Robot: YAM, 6 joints.
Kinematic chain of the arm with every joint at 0, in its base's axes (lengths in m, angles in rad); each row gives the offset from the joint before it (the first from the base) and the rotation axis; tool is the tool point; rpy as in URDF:
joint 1: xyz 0 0 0.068 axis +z
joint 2: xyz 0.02 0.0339 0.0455 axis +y
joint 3: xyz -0.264 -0.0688 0 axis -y
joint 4: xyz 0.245 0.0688 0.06 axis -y
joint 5: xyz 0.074 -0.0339 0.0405 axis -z
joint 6: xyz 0.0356 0 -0.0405 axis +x
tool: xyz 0 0 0 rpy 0 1.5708 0
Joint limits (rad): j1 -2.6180..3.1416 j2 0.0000..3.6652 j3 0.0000..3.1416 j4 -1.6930..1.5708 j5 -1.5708..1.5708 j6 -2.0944..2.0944
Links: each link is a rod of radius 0.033 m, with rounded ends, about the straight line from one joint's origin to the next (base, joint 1, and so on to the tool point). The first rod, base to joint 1, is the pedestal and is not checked.
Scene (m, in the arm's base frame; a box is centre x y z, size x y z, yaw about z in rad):
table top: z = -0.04
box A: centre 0.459 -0.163 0.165 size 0.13 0.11 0.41 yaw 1
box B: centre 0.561 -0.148 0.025 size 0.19 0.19 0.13 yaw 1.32
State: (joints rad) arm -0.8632 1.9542 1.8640 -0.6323 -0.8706 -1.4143
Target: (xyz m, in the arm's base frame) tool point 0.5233 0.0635 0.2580
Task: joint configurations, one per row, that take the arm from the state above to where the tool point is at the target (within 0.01 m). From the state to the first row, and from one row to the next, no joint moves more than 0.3 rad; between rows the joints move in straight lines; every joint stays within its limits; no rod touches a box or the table.
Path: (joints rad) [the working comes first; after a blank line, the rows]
Joints at the target: 0.0699 2.3034 2.0907 -0.4341 -0.8525 -1.4143
Straight joint move there: touches box A.

1: -0.8852 1.6941 1.8425 -0.6470 -0.9167 -1.4170
2: -0.9072 1.4340 1.8211 -0.6617 -0.9629 -1.4197
3: -0.9292 1.1739 1.7996 -0.6764 -1.0090 -1.4224
4: -0.6659 1.3630 1.8513 -0.6767 -1.0352 -1.3845
5: -0.4025 1.5521 1.9029 -0.6769 -1.0614 -1.3465
6: -0.1392 1.7412 1.9546 -0.6771 -1.0875 -1.3085
7: 0.1241 1.9304 2.0062 -0.6773 -1.1137 -1.2705
8: 0.0970 2.1169 2.0485 -0.5557 -0.9831 -1.3424
9: 0.0699 2.3034 2.0907 -0.4341 -0.8525 -1.4143

